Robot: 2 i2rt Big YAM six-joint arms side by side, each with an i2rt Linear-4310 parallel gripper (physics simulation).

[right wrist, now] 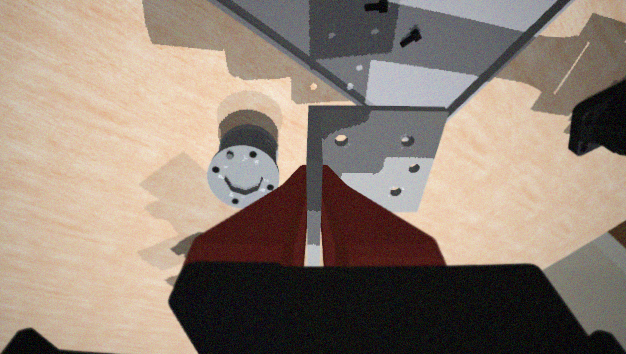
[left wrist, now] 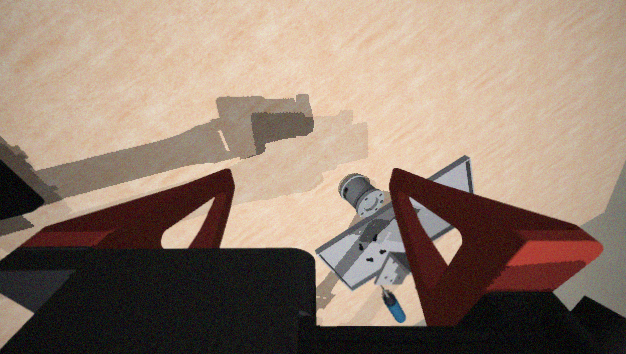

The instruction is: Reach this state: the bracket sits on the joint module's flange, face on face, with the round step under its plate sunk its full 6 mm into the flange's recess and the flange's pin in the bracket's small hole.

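Frame: origin at the left arm's base, x left, y down, z back, level; centimetres.
Seen in the pictures: left gripper, fingertip midpoint: (left wrist: 311, 177); right gripper, fingertip midpoint: (right wrist: 314, 176); right arm's base, link origin: (right wrist: 612, 109).
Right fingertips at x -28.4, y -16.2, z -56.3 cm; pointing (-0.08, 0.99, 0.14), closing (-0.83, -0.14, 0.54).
Offsets run from my right fingertips to a thing's middle. "spot": to the spot under its first point.
The grey L-shaped bracket {dx -2.0, dy +0.4, dz +2.9 cm} (right wrist: 370, 155) (left wrist: 392, 270) is held by its upright wall between the fingertips of my right gripper (right wrist: 314, 176); its plate with several holes extends to the right. The joint module {dx +8.6, dy +12.4, dz +4.4 cm} (right wrist: 243, 172) (left wrist: 361, 194) stands upright on the table, its round light flange with a central recess and small holes facing up. In the right wrist view it is left of the bracket, apart from it. The flange's pin cannot be made out clearly. The step under the plate is hidden. My left gripper (left wrist: 311, 177) is open and empty, high above the table.
A grey tray {spot: dx -26.6, dy +15.4, dz +7.8 cm} (left wrist: 352, 287) (right wrist: 500, 55) with several black screws {dx -16.8, dy +15.3, dz +1.9 cm} (left wrist: 370, 259) {dx -10.2, dy +15.3, dz +4.2 cm} (right wrist: 411, 38) lies beside the module, partly behind the left gripper's right finger in the left wrist view. A blue-handled screwdriver {dx -42.8, dy +14.2, dz -5.2 cm} (left wrist: 394, 305) is near the bracket in that view. Arm shadows cross the table.
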